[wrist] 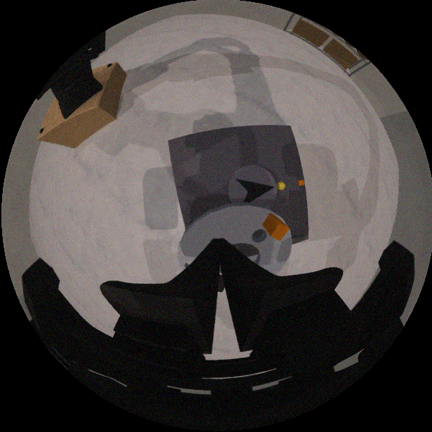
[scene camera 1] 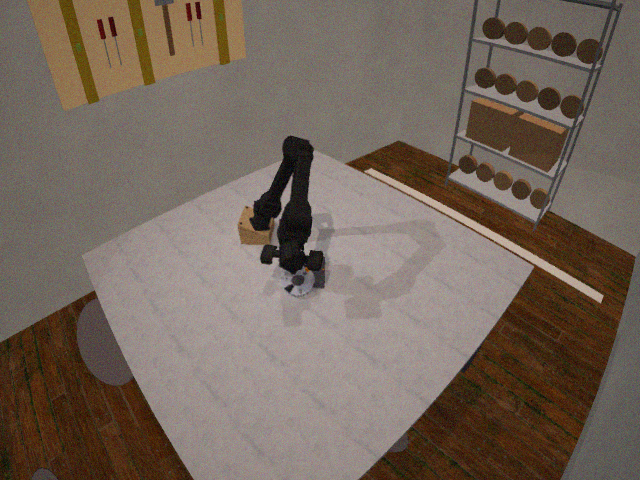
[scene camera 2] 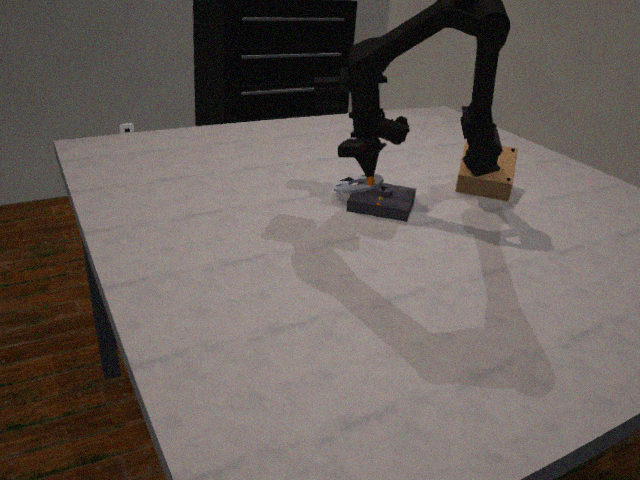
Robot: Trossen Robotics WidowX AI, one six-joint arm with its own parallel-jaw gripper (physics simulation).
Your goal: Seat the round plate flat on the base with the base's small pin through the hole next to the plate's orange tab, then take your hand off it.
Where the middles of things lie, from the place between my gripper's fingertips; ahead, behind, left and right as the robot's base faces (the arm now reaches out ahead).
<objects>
My gripper is now 3 cm short of the round grey plate point(wrist: 235, 222). Round my hand: dark square base point(scene camera 2: 398, 207) 1 cm behind, 5 cm to the left, 3 cm below.
</objects>
